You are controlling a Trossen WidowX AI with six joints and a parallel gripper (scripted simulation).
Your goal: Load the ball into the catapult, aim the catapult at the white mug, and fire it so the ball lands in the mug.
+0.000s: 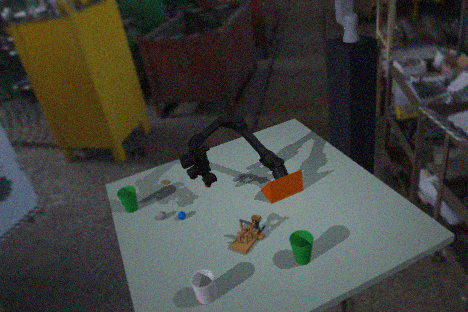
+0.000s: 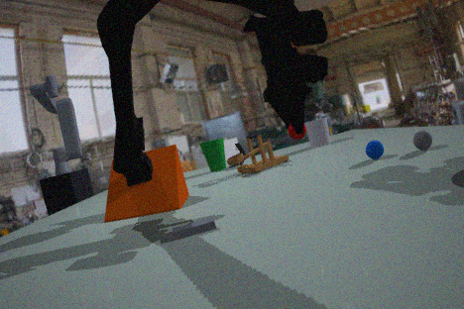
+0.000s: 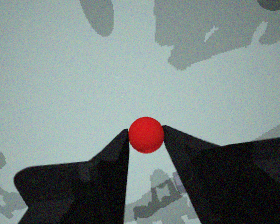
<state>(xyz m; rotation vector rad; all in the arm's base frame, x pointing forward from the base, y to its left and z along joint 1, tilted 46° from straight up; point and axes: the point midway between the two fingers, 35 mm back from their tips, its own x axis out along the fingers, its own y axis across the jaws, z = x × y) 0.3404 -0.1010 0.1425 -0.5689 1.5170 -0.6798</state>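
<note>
The wooden catapult is 50 mm behind my gripper tip, 350 mm to the left of it and 40 mm below it. Also, from my gripper tip: red ball: 10 mm above; grey piece: 200 mm behind, 80 mm to the right, 90 mm below; blue ball: 180 mm ahead, 40 mm to the left, 80 mm below.
</note>
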